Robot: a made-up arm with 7 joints.
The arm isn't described. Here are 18 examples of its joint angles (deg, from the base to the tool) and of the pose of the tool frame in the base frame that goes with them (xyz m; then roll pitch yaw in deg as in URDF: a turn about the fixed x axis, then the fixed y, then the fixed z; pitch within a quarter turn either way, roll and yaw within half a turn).
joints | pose
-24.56 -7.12 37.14 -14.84 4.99 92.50 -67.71 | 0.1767 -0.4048 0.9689 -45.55 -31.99 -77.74
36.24 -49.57 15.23 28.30 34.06 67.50 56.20 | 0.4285 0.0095 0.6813 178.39 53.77 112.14
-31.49 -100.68 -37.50 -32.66 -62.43 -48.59 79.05 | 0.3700 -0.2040 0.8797 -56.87 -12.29 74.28
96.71 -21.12 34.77 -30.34 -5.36 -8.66 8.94 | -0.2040 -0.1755 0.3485 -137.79 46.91 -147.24
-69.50 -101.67 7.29 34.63 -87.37 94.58 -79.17 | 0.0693 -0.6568 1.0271 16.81 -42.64 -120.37
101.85 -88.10 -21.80 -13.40 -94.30 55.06 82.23 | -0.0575 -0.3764 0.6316 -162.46 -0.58 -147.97
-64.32 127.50 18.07 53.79 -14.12 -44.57 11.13 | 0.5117 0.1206 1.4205 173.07 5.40 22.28
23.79 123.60 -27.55 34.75 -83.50 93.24 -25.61 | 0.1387 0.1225 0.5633 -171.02 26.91 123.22
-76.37 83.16 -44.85 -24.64 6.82 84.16 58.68 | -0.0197 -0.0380 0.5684 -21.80 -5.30 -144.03
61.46 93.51 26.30 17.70 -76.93 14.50 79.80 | 0.2856 -0.0136 0.6686 -170.79 -38.37 12.99
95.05 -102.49 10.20 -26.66 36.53 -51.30 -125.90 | -0.1182 -0.3979 0.2843 32.70 -59.61 165.10
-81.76 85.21 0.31 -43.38 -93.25 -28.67 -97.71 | 0.2937 -0.1035 1.1461 -116.38 12.77 44.02
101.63 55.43 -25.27 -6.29 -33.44 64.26 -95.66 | 0.0243 0.1768 0.2411 -29.86 -2.87 105.99
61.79 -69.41 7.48 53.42 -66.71 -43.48 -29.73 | 0.5753 -0.5977 0.1686 -26.27 -22.07 -7.85
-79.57 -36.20 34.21 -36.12 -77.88 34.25 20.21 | -0.0102 -0.5706 0.9301 -29.13 -25.30 -47.26
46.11 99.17 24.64 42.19 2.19 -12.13 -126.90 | 0.2894 0.2684 0.4429 -100.39 -40.11 -164.18
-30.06 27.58 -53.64 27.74 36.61 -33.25 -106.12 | 0.1253 0.2413 1.1350 175.06 -25.68 -87.77
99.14 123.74 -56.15 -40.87 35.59 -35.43 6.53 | -0.1966 -0.4990 0.7745 120.92 27.60 -142.55
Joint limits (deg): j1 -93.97..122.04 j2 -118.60..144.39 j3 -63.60..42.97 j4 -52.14..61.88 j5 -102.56..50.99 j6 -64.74..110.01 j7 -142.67..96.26
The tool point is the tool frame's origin. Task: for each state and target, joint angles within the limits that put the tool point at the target. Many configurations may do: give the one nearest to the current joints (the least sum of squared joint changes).
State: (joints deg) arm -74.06 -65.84 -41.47 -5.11 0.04 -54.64 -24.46
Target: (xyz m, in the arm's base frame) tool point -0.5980 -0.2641 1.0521
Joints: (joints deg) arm -79.67 -78.62 -47.77 0.13 3.87 -60.69 -29.83
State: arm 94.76 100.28 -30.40 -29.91 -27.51 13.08 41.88
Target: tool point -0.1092 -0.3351 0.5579
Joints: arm 110.80 82.01 -35.29 -18.33 -2.89 5.57 39.98
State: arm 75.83 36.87 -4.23 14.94 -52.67 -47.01 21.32
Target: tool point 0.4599 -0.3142 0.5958
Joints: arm 48.98 50.25 7.70 -8.08 -59.32 -19.47 52.84
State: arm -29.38 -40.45 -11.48 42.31 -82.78 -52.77 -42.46
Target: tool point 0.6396 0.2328 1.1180
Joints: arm 1.33 4.60 -19.78 53.15 -69.26 -61.40 -34.20
